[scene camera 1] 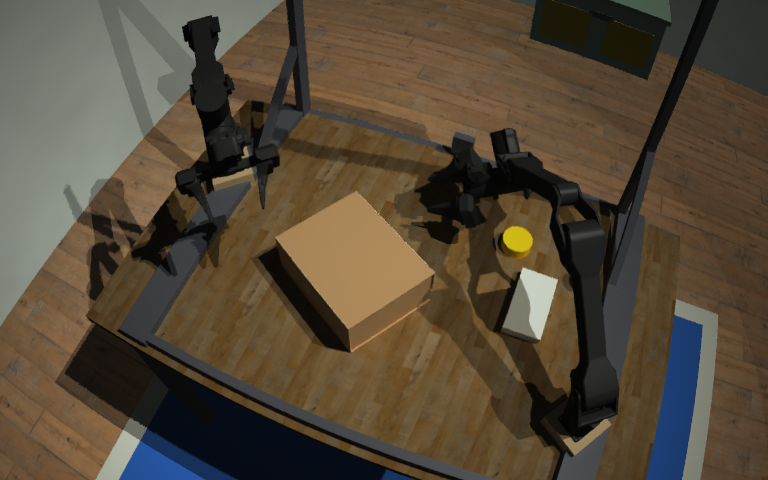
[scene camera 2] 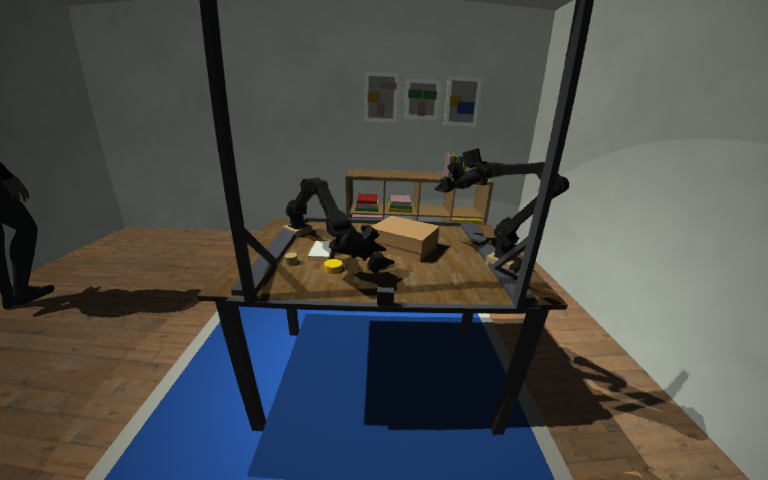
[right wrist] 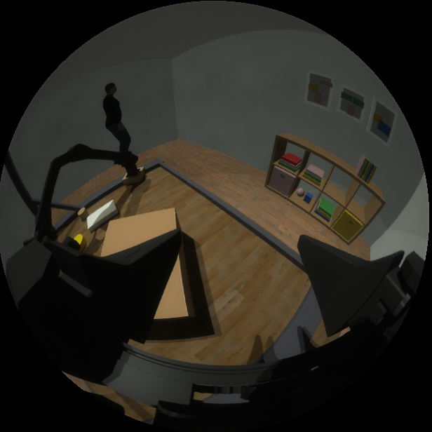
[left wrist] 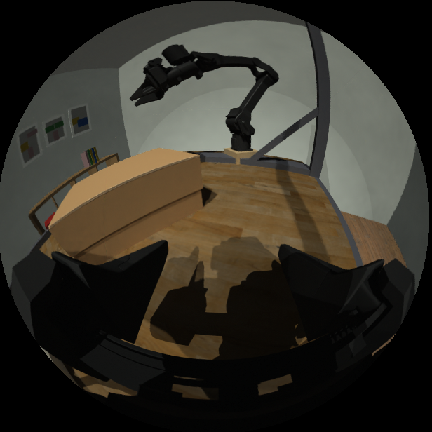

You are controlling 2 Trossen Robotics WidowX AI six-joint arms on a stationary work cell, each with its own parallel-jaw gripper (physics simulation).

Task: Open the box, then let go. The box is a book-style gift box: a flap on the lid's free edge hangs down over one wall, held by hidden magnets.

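Places are measured from the left arm's base along level axes (x left, y back, z up), in centimetres.
Pixels of known places: left gripper, fingertip midpoint: (scene camera 1: 428, 194) (scene camera 2: 389, 256); right gripper, fingertip midpoint: (scene camera 1: 237, 216) (scene camera 2: 441, 188); left arm's base, link origin: (scene camera 1: 578, 420) (scene camera 2: 297, 226).
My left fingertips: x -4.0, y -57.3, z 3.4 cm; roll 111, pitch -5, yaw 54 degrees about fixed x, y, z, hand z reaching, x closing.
Observation:
For each thing: its top centre in the pictures, then the offset to it from my left fingertips. "spot": a spot on its surface instead.
- tan gift box, surface spot: (scene camera 1: 353, 260) spot: dx +22.7, dy +8.3, dz +3.4 cm
- yellow cylinder, top centre: (scene camera 1: 518, 238) (scene camera 2: 333, 263) dx -11.9, dy +17.4, dz -3.9 cm
- white block, top centre: (scene camera 1: 531, 302) (scene camera 2: 321, 248) dx -4.6, dy +31.1, dz -4.4 cm
- small tan cylinder, top centre: (scene camera 2: 290, 255) dx -18.7, dy +33.6, dz -3.0 cm
- dark block, top centre: (scene camera 1: 464, 137) (scene camera 2: 385, 289) dx -18.2, dy -10.8, dz -0.7 cm
The tan gift box (scene camera 1: 353, 260) (scene camera 2: 406, 229) (left wrist: 125, 200) (right wrist: 142, 230) stands closed on the table, its lid flat. In the left wrist view the wall facing the camera shows the hanging flap (left wrist: 150, 190), its lower edge a dark seam above the recessed lower wall (left wrist: 172, 212). My left gripper (scene camera 1: 440, 192) (scene camera 2: 386, 249) (left wrist: 225, 248) is open and empty, low over the table beside the flap side, apart from the box. My right gripper (scene camera 1: 237, 215) (scene camera 2: 440, 185) (left wrist: 132, 102) (right wrist: 243, 238) is open and empty, raised high on the box's other side.
A yellow cylinder (scene camera 1: 517, 241) (scene camera 2: 333, 266) and a white block (scene camera 1: 532, 305) (scene camera 2: 320, 250) lie near my left arm. A small tan cylinder (scene camera 2: 291, 258) (right wrist: 82, 213) stands near them. A dark block (scene camera 2: 385, 295) sits at the table's edge. Frame posts rise beside the table.

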